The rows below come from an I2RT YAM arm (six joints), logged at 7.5 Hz.
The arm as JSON. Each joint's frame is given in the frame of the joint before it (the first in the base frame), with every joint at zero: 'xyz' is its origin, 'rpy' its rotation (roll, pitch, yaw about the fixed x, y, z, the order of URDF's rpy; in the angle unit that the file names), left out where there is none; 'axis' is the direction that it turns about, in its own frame. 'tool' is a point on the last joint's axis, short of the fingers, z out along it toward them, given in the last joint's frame.
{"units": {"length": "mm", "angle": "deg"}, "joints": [
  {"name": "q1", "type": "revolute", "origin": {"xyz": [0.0, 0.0, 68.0], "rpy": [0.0, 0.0, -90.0]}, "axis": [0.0, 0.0, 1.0]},
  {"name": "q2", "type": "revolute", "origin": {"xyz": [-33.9, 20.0, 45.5], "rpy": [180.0, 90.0, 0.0]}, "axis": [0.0, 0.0, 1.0]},
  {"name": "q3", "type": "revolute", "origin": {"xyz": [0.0, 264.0, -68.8], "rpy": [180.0, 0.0, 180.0]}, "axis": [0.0, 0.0, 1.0]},
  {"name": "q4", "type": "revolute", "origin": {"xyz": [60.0, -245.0, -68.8], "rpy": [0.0, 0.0, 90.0]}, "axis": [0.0, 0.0, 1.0]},
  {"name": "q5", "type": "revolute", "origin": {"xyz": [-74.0, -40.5, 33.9], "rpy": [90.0, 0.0, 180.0]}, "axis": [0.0, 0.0, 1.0]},
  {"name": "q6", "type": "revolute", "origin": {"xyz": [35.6, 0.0, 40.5], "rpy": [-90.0, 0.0, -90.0]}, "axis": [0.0, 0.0, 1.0]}
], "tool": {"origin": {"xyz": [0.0, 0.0, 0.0], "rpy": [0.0, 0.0, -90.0]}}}
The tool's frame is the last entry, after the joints.
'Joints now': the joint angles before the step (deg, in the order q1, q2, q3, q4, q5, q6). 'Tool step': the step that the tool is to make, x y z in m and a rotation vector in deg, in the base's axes. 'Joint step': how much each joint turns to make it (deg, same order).
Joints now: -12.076 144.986 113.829 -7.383 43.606 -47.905
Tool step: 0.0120 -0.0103 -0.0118 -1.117 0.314 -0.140
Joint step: -0.751 4.690 5.811 0.046 0.231 -1.784
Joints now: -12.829 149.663 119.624 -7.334 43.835 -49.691
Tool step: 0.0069 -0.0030 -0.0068 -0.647 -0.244 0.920
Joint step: -0.162 2.437 2.705 1.168 -0.524 -1.529
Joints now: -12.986 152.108 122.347 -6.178 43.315 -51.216
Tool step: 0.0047 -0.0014 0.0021 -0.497 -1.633 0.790
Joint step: -0.059 0.835 1.413 1.666 -0.630 -0.793
